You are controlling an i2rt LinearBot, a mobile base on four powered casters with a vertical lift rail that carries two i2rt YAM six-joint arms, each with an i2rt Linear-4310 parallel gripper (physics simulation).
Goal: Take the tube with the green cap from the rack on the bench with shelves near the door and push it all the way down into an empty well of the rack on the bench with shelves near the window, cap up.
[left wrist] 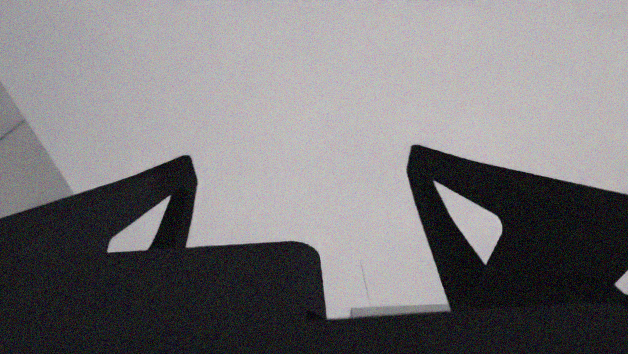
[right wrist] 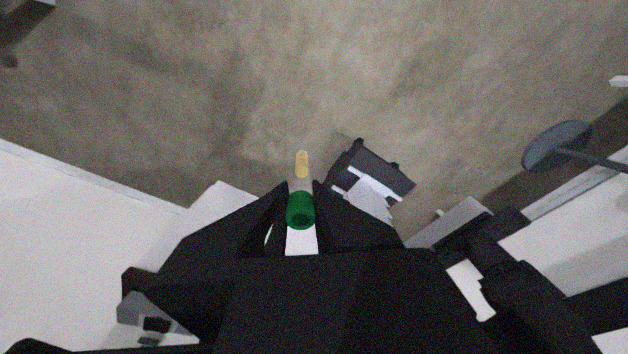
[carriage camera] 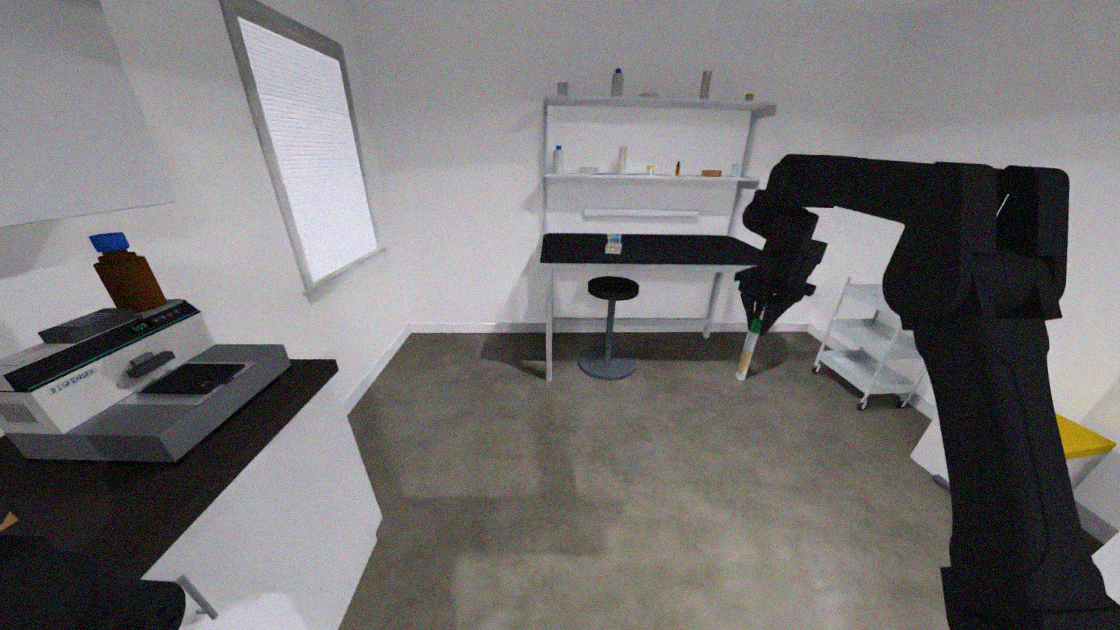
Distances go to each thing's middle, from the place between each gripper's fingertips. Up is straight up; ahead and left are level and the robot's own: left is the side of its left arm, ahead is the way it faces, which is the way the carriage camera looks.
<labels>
Right now my left hand is 72 cm to the right of the brown bottle with a blue cap (carriage camera: 128, 278), 64 cm short of it and 27 cm above it.
I see my right gripper 220 mm short of the brown bottle with a blue cap, 1390 mm to the right of it and 30 mm below it.
</labels>
